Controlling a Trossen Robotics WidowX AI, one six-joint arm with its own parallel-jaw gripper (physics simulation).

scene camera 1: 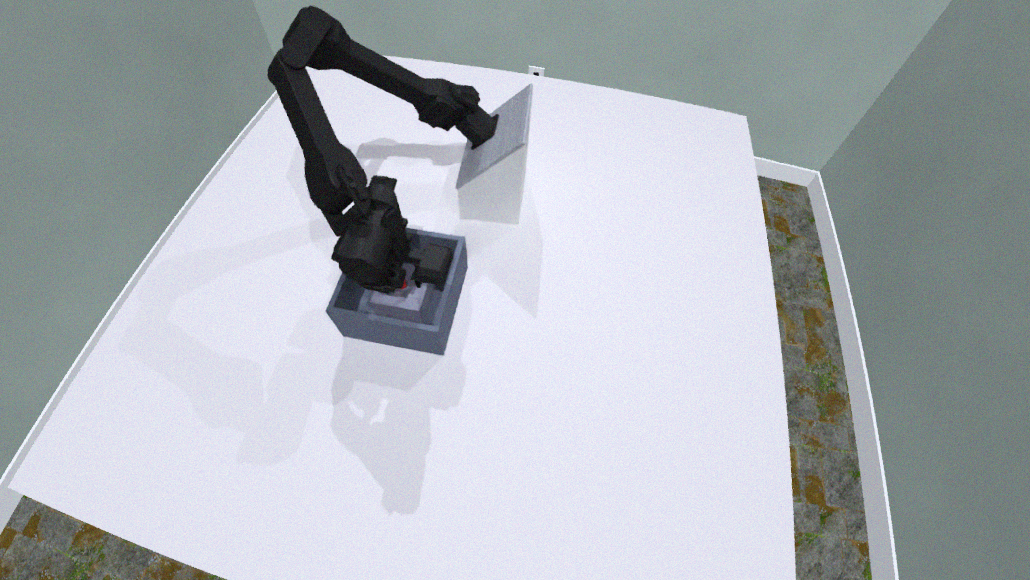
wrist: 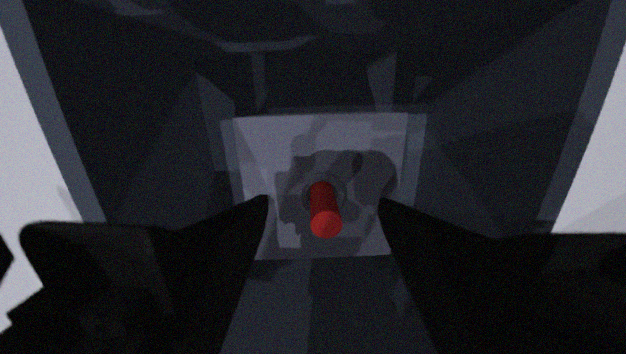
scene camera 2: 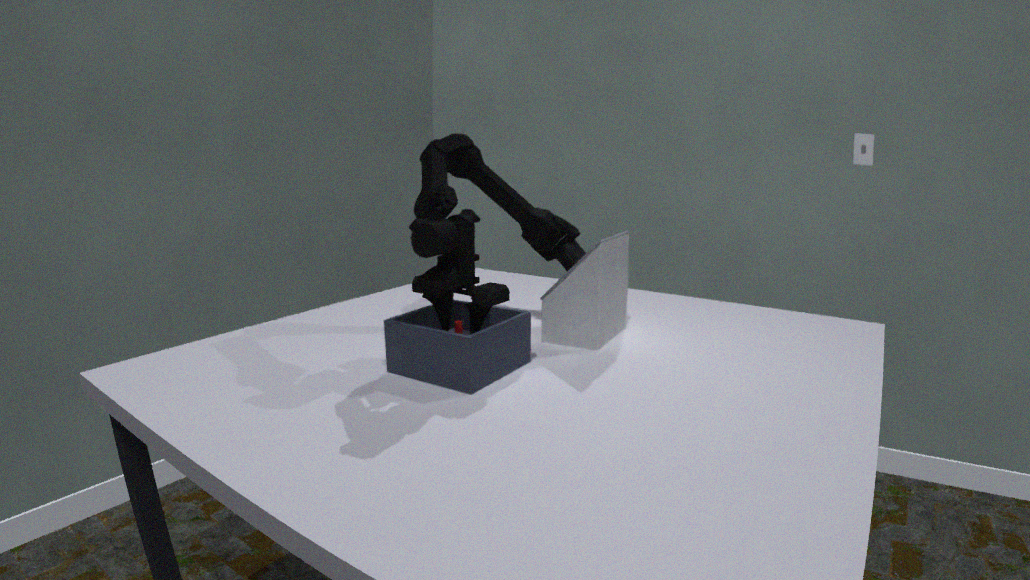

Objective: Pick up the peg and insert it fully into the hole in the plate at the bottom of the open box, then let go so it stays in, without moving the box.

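Where they show: gripper, fingertip midpoint: (wrist: 323, 204); arm's base, link origin: (scene camera 1: 485, 132) (scene camera 2: 582, 268).
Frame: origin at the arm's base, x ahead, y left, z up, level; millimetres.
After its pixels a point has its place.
A red round peg (scene camera 1: 403, 285) @(z -76, x 333, y -90 mm) (scene camera 2: 458, 326) @(z -58, x 334, y -91 mm) (wrist: 326, 215) @(z -51, x 334, y -95 mm) stands upright or nearly so, its lower end at the round hole (wrist: 306, 198) @(z -81, x 328, y -86 mm) in the light plate (scene camera 1: 396, 303) @(z -81, x 368, y -95 mm) (wrist: 265, 135) @(z -81, x 366, y -67 mm). How deep it sits is hard to tell; a good length shows above the plate in the wrist view. The plate lies at the bottom of the open blue-grey box (scene camera 1: 392, 338) @(z -102, x 424, y -91 mm) (scene camera 2: 432, 356) @(z -87, x 425, y -82 mm) (wrist: 56, 125) @(z -41, x 379, y -8 mm). My gripper (scene camera 1: 408, 285) @(z -77, x 325, y -96 mm) (scene camera 2: 460, 329) @(z -77, x 325, y -96 mm) (wrist: 323, 204) @(z -77, x 325, y -96 mm) is open, pointing down into the box, with one finger on each side of the peg and a gap to both.
The box walls rise around the plate and my fingers. A grey wedge-shaped stand (scene camera 1: 493, 190) @(z -42, x 117, y 35 mm) (scene camera 2: 587, 309) @(z -56, x 116, y 64 mm) is at my arm's base, behind the box. The box and stand are on the white table (scene camera 1: 612, 360) @(z -138, x 392, y 293 mm) (scene camera 2: 648, 432) @(z -138, x 424, y 298 mm).
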